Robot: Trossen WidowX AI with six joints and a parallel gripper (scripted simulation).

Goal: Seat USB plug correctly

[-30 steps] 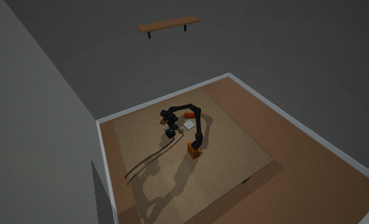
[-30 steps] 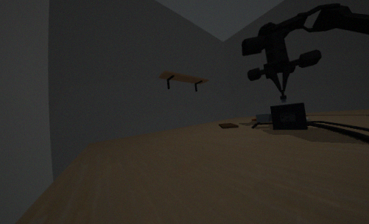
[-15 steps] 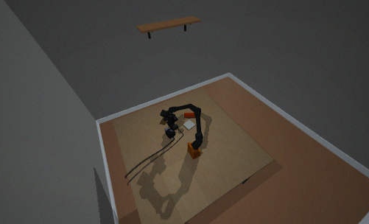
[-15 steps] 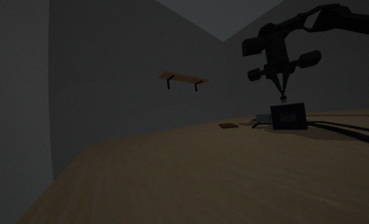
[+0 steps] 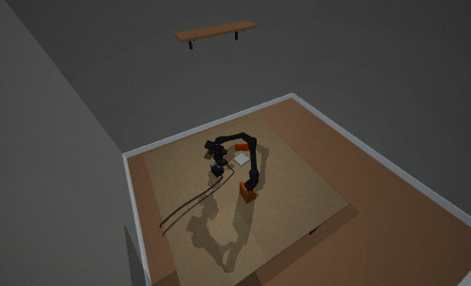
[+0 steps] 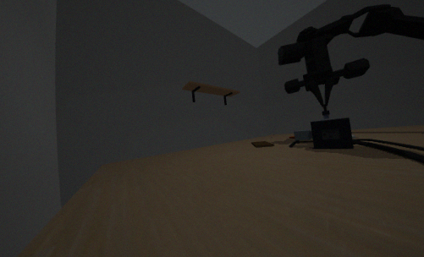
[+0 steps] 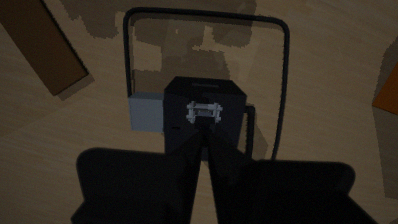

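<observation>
Now: gripper tip 20 mm above the metal USB plug. Round my gripper tip: flat brown plate (230 mm ahead, 20 mm to the right, 110 mm below).
</observation>
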